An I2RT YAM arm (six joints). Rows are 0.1 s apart.
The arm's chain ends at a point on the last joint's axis. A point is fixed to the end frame.
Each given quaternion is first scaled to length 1.
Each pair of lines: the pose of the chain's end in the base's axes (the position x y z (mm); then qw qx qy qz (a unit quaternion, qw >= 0)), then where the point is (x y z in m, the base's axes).
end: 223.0 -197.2 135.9 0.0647 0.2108 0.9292 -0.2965
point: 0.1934 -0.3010 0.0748
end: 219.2 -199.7 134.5 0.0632 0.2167 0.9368 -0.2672
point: 0.1899 -0.2994 0.0669
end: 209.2 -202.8 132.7 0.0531 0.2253 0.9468 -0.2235
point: 0.1790 -0.2955 0.0561
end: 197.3 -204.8 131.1 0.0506 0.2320 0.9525 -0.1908
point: 0.1674 -0.2920 0.0481
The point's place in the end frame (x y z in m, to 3 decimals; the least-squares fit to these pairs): 0.005 -0.057 0.110
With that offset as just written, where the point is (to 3 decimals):
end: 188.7 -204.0 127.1 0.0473 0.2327 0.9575 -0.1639
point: 0.160 -0.287 0.039
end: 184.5 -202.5 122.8 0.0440 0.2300 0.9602 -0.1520
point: 0.156 -0.283 0.033
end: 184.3 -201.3 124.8 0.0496 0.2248 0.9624 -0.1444
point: 0.158 -0.281 0.034
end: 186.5 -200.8 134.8 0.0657 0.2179 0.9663 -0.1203
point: 0.165 -0.277 0.040
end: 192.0 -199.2 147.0 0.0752 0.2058 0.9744 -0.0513
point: 0.178 -0.264 0.042
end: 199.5 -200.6 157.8 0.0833 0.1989 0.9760 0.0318
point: 0.192 -0.248 0.043
